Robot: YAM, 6 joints.
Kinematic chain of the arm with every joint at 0, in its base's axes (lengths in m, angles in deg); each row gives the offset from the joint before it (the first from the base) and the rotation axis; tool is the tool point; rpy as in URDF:
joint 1: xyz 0 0 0.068 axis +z
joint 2: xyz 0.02 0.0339 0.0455 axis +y
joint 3: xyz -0.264 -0.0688 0 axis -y
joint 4: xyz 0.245 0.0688 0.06 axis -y
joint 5: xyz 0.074 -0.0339 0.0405 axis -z
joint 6: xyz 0.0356 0 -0.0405 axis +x
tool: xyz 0 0 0 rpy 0 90 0
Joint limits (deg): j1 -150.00..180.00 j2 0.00..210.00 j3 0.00..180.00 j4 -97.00..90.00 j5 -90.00..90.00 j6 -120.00..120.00
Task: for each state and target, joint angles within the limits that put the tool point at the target. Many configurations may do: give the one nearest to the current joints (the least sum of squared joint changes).
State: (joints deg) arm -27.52 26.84 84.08 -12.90 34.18 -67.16
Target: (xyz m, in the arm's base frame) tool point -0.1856 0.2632 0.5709
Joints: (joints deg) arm -57.68 26.20 122.77 2.75 26.95 -67.16
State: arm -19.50 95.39 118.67 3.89 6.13 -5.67
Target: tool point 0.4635 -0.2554 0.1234
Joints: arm -28.42 136.95 99.22 -0.61 6.42 -5.67
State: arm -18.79 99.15 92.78 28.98 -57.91 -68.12
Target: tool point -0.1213 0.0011 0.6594
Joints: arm 13.16 51.07 116.31 36.97 -53.72 -68.12
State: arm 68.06 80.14 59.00 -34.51 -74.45 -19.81
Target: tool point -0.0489 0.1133 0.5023
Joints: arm 96.95 52.30 83.50 -30.00 -78.09 -19.81
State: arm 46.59 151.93 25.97 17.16 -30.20 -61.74
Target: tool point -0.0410 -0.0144 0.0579
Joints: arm 46.11 152.75 0.00 -21.18 -33.33 -61.74
